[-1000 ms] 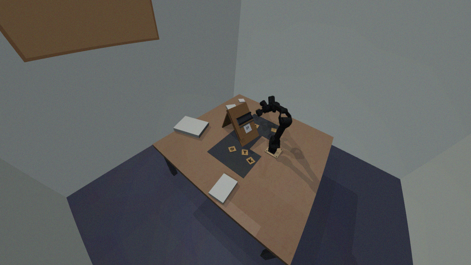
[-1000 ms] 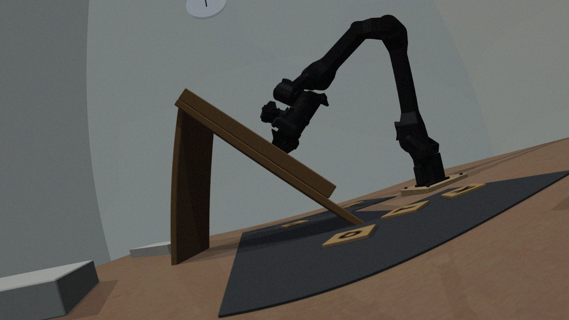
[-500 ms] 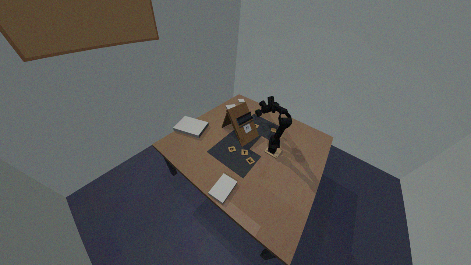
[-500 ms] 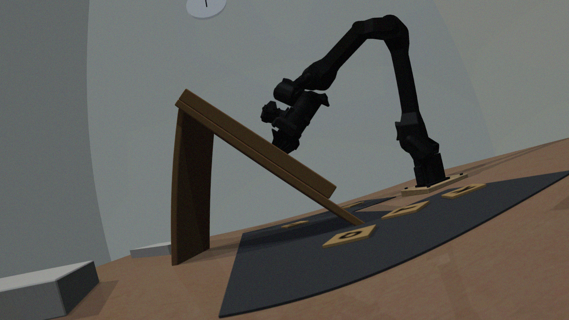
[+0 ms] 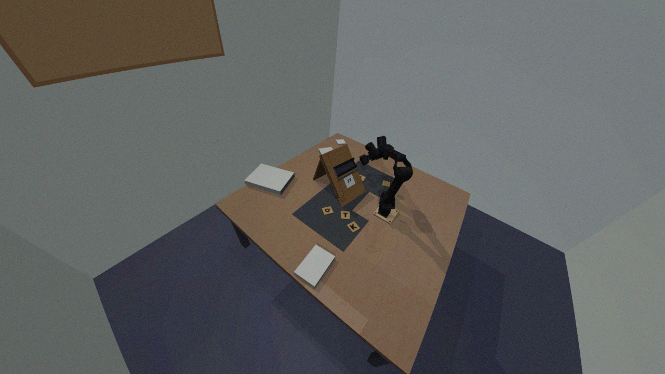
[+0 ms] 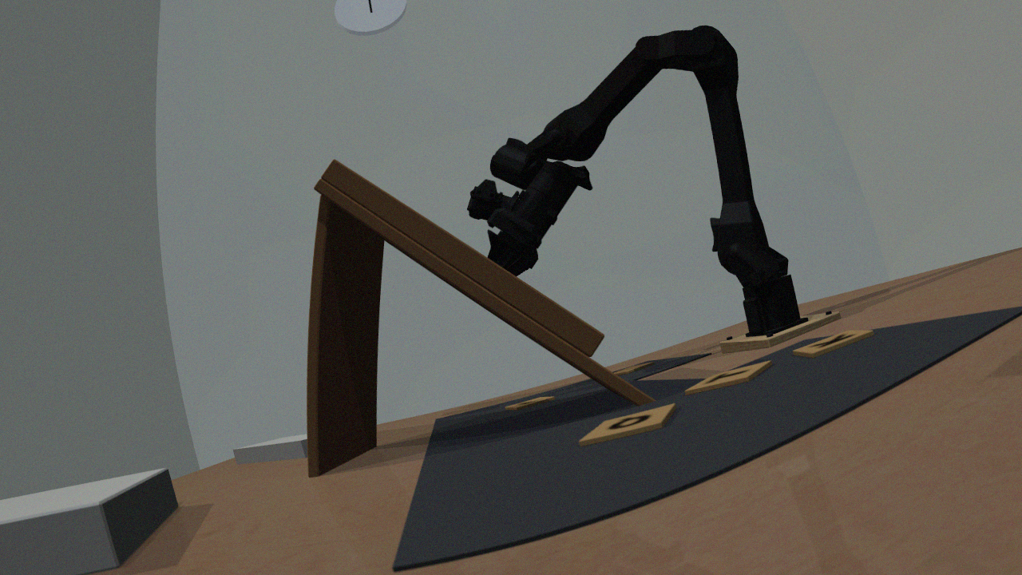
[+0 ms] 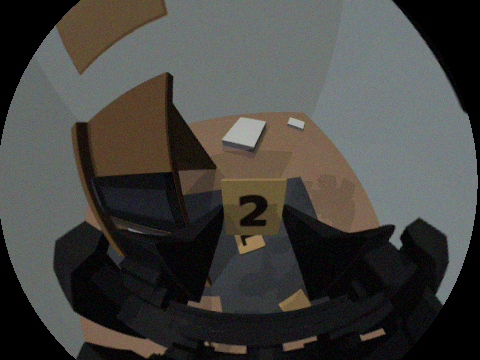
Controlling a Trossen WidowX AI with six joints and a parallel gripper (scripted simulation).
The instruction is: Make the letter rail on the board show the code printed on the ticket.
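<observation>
Right now my gripper tip is 2 cm past the white ticket, 19 cm to the right of it and 7 cm above it. The rest, counted from my gripper tip: tile marked T (12 cm behind, 38 cm to the left, 16 cm below); tile marked 2 (right at my gripper tip); dark mat (11 cm behind, 20 cm to the left, 17 cm below).
</observation>
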